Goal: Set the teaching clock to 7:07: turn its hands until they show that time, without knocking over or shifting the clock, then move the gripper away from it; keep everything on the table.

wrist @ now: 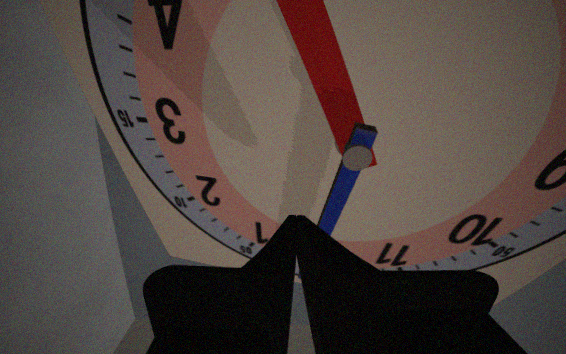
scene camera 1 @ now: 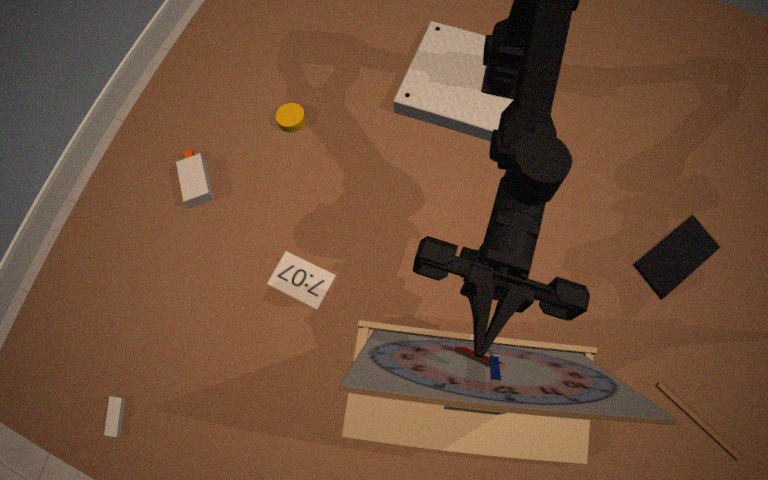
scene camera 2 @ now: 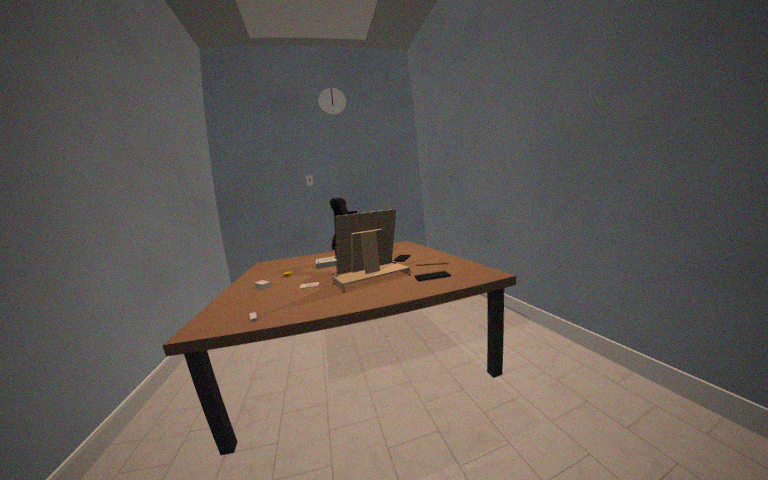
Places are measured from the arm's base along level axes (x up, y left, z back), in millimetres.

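Where they show: gripper, fingertip midpoint: [wrist: 295, 222] [scene camera 1: 478, 356] [scene camera 2: 360, 232]; arm's base, origin of the base link: [scene camera 1: 501, 82].
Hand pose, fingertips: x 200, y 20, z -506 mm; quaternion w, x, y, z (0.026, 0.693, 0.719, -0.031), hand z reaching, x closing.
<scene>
Each offset is from my fingertips to the top centre of the thing.
The teaching clock [scene camera 1: 362, 380] [scene camera 2: 344, 249] stands upright; its back shows in scene camera 2. In the wrist view its dial is upside down. The blue hand @[dx +66, dy +18, dz -9 mm] [scene camera 1: 495, 367] [wrist: 342, 197] points down and slightly left there, close to 12 on the side of 1; its tip is hidden behind the fingers. The red hand @[dx -31, dy +7, dz +11 mm] [scene camera 1: 470, 353] [wrist: 320, 65] points up and left, past 4, with its tip out of view. My gripper [scene camera 1: 480, 354] [wrist: 295, 222] is shut and empty, its tips in front of the dial beside the blue hand on the 1 side. Contact cannot be told.
The 7:07 card @[dx -226, dy -261, dz +91 mm] [scene camera 1: 301, 280] [scene camera 2: 309, 285], yellow disc @[dx -208, dy -365, dz +364 mm] [scene camera 1: 290, 116], white box @[dx -199, dy -494, dz +218 mm] [scene camera 1: 194, 178] and small white block @[dx -215, dy -485, dz -194 mm] [scene camera 1: 114, 416] lie to one side. A black slab @[dx -219, dy +322, dz +264 mm] [scene camera 1: 676, 256] and thin stick @[dx -220, dy +379, dz +5 mm] [scene camera 1: 697, 420] lie opposite. A white plate [scene camera 1: 447, 84] lies under the arm.
</scene>
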